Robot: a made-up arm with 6 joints.
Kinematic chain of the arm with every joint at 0, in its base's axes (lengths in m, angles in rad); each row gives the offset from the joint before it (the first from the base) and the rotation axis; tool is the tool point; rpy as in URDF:
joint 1: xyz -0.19 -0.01 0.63 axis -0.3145 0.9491 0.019
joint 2: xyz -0.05 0.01 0 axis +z
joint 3: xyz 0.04 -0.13 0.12 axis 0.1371 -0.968 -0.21
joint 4: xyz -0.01 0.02 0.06 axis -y
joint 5: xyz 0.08 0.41 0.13 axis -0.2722 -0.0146 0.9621
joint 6: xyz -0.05 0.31 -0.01 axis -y
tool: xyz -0.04 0 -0.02 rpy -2.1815 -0.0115 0.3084
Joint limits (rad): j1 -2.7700..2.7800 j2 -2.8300..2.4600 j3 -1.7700..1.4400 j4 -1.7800..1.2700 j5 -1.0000..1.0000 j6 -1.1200..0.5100
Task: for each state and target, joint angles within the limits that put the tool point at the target. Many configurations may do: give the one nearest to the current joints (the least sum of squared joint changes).
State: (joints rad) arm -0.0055 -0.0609 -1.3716 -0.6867 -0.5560 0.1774
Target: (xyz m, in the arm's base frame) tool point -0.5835 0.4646 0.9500
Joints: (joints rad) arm 0.5957 0.7916 -1.3381 -0.1905 -0.1332 0.0059
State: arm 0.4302 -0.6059 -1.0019 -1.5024 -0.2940 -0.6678
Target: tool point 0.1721 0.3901 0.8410
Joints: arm -0.1687 -0.7343 -0.9936 -1.5166 0.3174 -0.6119
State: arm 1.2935 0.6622 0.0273 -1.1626 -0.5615 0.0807
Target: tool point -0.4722 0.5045 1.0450
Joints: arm 0.9583 1.2190 0.0626 -1.0507 -0.4378 0.0225
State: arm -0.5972 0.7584 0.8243 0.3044 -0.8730 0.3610
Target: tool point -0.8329 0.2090 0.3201
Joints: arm -1.1332 1.2045 0.8287 0.4871 -0.1932 0.3235
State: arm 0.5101 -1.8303 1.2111 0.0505 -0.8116 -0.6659
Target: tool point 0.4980 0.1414 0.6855
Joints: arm 0.6483 -1.6354 1.3498 0.2608 -0.4557 -0.6629
